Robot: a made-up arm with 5 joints. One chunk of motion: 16 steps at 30 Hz.
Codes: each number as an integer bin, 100 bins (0 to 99) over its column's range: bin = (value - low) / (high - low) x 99, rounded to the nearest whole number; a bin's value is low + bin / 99 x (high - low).
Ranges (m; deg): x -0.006..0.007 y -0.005..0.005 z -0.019..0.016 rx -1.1..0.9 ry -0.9..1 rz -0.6..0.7
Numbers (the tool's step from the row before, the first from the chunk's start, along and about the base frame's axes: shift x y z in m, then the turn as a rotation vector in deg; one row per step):
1: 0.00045 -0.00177 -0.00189 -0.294 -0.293 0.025
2: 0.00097 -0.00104 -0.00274 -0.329 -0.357 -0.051
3: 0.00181 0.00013 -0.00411 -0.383 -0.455 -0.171
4: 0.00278 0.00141 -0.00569 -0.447 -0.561 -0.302
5: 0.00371 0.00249 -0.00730 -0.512 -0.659 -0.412
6: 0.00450 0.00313 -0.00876 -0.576 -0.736 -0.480
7: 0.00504 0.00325 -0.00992 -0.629 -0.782 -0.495
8: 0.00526 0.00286 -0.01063 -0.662 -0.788 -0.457
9: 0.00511 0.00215 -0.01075 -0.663 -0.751 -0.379
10: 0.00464 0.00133 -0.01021 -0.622 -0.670 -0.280
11: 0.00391 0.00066 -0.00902 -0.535 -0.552 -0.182
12: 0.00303 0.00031 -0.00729 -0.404 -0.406 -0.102
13: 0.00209 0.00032 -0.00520 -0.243 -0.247 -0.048
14: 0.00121 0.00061 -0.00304 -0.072 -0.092 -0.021
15: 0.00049 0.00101 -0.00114 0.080 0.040 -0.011
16: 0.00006 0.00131 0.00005 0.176 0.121 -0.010
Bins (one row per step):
1: 49 32 48 40 32 48
2: 53 39 46 38 28 42
3: 59 51 42 35 23 33
4: 67 63 38 32 18 23
5: 74 74 33 29 13 14
6: 80 80 29 26 9 9
7: 84 82 26 23 6 8
8: 86 78 24 22 6 11
9: 85 71 23 22 8 17
10: 81 63 25 24 12 24
11: 75 56 28 28 18 32
12: 69 53 33 34 26 38
13: 62 53 39 42 34 42
14: 55 56 45 51 42 44
15: 49 59 51 58 49 45
16: 46 62 54 63 53 45

